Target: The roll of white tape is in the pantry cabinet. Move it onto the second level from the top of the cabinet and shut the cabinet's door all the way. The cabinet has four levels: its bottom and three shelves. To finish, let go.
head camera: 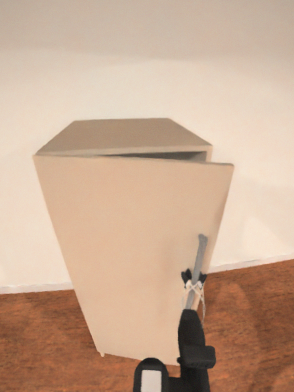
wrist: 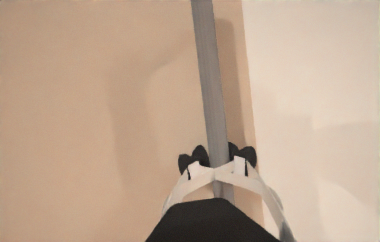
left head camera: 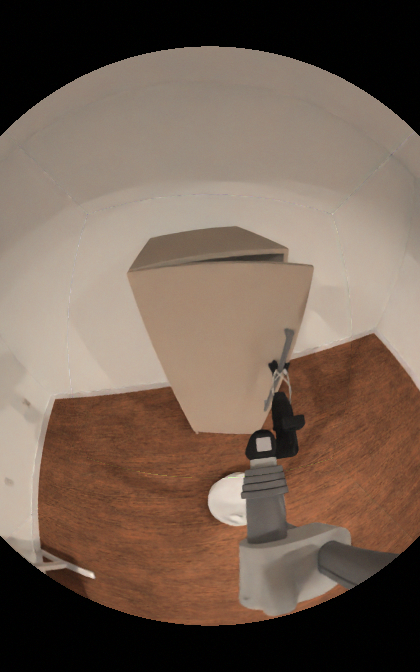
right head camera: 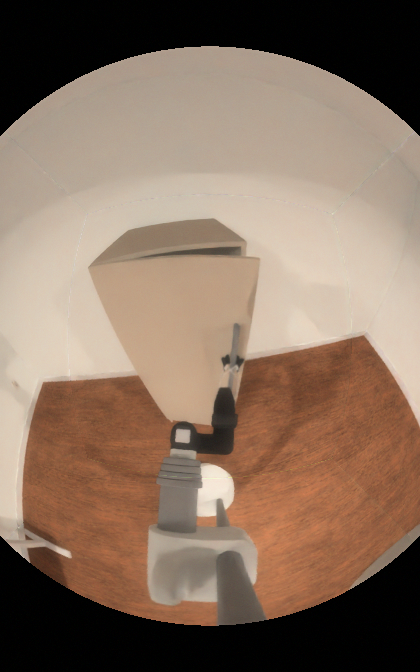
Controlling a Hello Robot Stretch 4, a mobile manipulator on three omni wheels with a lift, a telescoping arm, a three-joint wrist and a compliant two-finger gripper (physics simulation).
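Places are measured from the robot's base along level axes (x ahead, y left, z up), in millimetres.
Where they show: gripper, between the fingertips: point(head camera: 193, 270) point(wrist: 213, 157).
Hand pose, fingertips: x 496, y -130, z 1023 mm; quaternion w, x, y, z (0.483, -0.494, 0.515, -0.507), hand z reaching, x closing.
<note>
After its pixels a point has its place.
The beige pantry cabinet point(head camera: 131, 135) @(z 1373, x 768, y 82 mm) point(left head camera: 210, 245) point(right head camera: 175, 237) stands against the wall. Its door point(head camera: 120, 225) @(z 1171, x 528, y 94 mm) point(left head camera: 215, 325) point(right head camera: 175, 310) point(wrist: 65, 125) @(z 1076, x 521, y 30 mm) is ajar, with a narrow dark gap along the top that widens toward the right, handle side. The grey bar handle point(head camera: 201, 246) @(z 1169, x 455, y -126 mm) point(left head camera: 287, 342) point(right head camera: 236, 337) point(wrist: 206, 75) @(z 1106, x 454, y -126 mm) runs upright near the door's right edge. My gripper point(head camera: 193, 278) @(z 1023, x 496, y -130 mm) point(left head camera: 279, 368) point(right head camera: 232, 364) point(wrist: 213, 157) @(z 1023, x 496, y -130 mm) is shut on the handle, one black fingertip on each side of it. The white tape and the shelves are hidden behind the door.
A round white object point(left head camera: 227, 500) point(right head camera: 216, 490) lies on the wooden floor point(left head camera: 125, 450) point(right head camera: 310, 450) below my arm. A thin white bar point(left head camera: 75, 569) point(right head camera: 52, 545) shows at the lower left. The pale wall point(head camera: 150, 85) @(z 1534, x 1209, y 30 mm) rises behind the cabinet.
</note>
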